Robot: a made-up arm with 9 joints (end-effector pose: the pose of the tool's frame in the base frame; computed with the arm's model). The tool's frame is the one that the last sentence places. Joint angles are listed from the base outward.
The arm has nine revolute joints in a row. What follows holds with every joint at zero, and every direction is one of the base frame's.
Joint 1 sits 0.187 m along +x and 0.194 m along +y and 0.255 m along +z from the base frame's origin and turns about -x.
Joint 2 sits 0.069 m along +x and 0.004 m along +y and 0.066 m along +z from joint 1 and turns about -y.
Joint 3 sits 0.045 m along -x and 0.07 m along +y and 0.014 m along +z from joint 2 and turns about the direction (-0.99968, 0.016, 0.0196).
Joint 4 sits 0.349 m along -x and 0.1 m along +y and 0.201 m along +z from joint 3 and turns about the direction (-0.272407, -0.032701, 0.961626).
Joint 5 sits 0.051 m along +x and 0.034 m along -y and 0.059 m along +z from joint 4 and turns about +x.
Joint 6 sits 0.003 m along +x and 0.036 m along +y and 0.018 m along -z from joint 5 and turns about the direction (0.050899, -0.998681, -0.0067).
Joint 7 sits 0.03 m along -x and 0.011 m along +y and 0.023 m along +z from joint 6 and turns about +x.
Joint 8 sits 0.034 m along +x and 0.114 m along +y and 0.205 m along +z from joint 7 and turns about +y.
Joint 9 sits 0.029 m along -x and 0.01 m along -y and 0.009 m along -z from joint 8 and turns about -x.
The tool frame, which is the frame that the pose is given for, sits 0.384 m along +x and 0.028 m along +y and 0.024 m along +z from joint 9; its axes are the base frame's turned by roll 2.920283, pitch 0.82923 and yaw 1.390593 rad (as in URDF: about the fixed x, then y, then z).
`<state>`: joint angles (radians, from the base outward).
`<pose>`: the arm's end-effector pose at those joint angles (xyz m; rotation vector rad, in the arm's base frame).
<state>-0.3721 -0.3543 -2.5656 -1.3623 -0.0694 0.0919 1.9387 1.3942 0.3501</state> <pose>-0.1730 0.1503 0.0629 -0.3834 1.0555 -1.4602</pose>
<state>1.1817 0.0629 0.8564 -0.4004 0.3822 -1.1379 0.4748 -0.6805 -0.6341</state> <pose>0.3848 0.5298 0.2932 1.7269 0.6042 -0.6807</pose>
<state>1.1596 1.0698 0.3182 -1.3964 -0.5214 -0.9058 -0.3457 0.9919 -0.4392</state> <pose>0.1138 -0.0242 0.0471 -2.6880 -0.6557 1.0993</pose>
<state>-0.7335 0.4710 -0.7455 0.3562 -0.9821 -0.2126 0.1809 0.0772 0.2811</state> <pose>0.0459 0.0818 0.7381 1.9874 1.3157 -0.1068</pose>
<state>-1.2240 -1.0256 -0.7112 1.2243 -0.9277 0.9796 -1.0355 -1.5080 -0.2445</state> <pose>-0.2292 -0.3164 0.7232 1.2379 -0.7134 1.3780</pose>
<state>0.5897 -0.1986 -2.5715 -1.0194 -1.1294 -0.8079 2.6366 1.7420 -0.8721</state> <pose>-0.0048 0.0808 0.1981 0.7876 0.7954 -1.4382</pose>
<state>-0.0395 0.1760 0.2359 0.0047 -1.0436 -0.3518 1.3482 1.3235 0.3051</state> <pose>0.0395 0.5129 0.3616 -1.2132 -2.0576 1.6974</pose>
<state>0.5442 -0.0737 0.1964 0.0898 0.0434 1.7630 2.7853 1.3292 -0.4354</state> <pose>-0.2568 0.5443 0.5380 1.6627 -2.4328 0.0933</pose>
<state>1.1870 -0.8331 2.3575 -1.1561 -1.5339 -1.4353 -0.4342 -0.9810 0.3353</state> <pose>0.3788 0.7578 0.3678 -1.2924 -2.3586 -0.5414</pose>
